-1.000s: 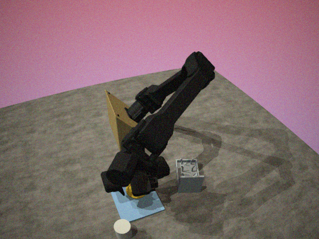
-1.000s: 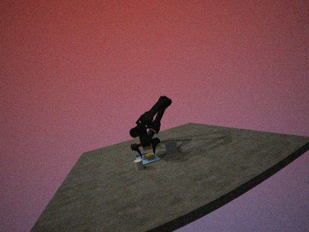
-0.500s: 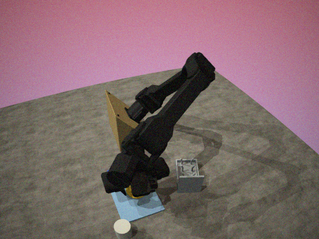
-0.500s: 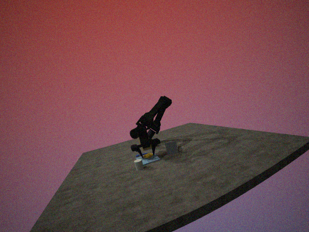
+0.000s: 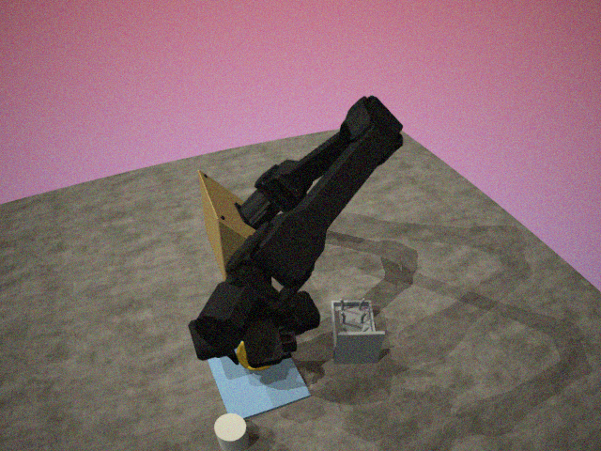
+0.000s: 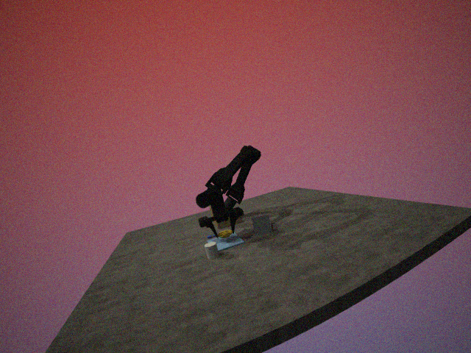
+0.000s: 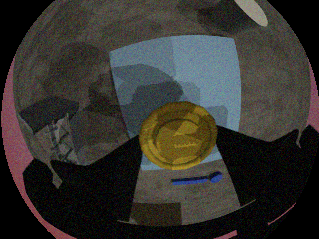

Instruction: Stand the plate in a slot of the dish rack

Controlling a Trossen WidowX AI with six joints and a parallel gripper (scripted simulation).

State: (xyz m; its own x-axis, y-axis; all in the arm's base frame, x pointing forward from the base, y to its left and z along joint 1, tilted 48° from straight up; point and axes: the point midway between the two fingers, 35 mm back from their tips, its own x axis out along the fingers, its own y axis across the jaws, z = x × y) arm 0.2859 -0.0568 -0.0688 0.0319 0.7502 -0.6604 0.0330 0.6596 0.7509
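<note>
The light blue mat lies 1 cm ahead of my gripper tip, 1 cm to the right of it and 2 cm below it. From my gripper tip the other things lie so: cream cup 12 cm ahead, 8 cm to the right; blue spoon 10 cm behind, 3 cm to the right, 2 cm below; yellow plate 1 cm above.
</note>
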